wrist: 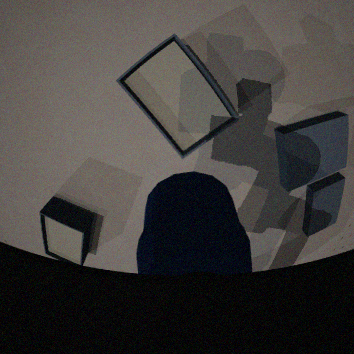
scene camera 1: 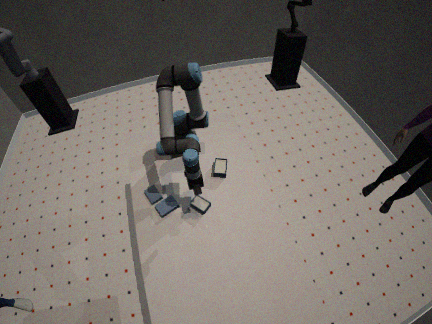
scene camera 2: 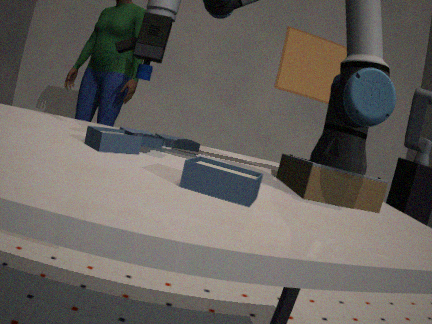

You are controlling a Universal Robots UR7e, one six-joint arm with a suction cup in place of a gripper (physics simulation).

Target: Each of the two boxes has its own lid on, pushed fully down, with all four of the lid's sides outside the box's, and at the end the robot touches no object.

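Frame: origin at the arm's base, x up, y ahead, z left, level; centimetres.
Seen in the pictures: hand, its tool point: (wrist: 189,211) (scene camera 2: 142,79); arm's base, origin of its link: (scene camera 1: 184,137) (scene camera 2: 337,167).
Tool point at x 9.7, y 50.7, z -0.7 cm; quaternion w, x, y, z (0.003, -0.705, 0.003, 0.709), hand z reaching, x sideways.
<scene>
Offsets run from my tool point to a thing's top centre.
The wide box @(dx -12.8, dy +3.6, dz +0.5 cm) (scene camera 1: 200,204) (scene camera 2: 114,142) (wrist: 175,95) stands open, its pale inside showing. The narrower, taller box @(dx -12.3, dy -19.8, dz +20.3 cm) (scene camera 1: 220,167) (scene camera 2: 220,181) (wrist: 65,240) also stands open, nearer the arm's base. The larger blue-grey lid @(dx -14.4, dy -1.0, dz -20.8 cm) (scene camera 1: 167,205) (wrist: 330,145) lies on the table beside the wide box, closed face up. The smaller lid @(dx -14.7, dy -11.8, dz -28.7 cm) (scene camera 1: 153,194) (wrist: 327,205) lies close beside the larger lid. My gripper (scene camera 1: 198,192) (scene camera 2: 144,72) is a blue suction cup; it is open, carries nothing and hangs well above the table near the wide box. Its dark blue shape fills the lower middle of the wrist view.
The arm's base stands on a tan plinth (scene camera 2: 345,189) behind the taller box. A long grey strip (scene camera 1: 134,245) runs past the lids on the side away from the boxes. Two dark pedestals (scene camera 1: 50,102) (scene camera 1: 288,57) and people stand farther off.
</scene>
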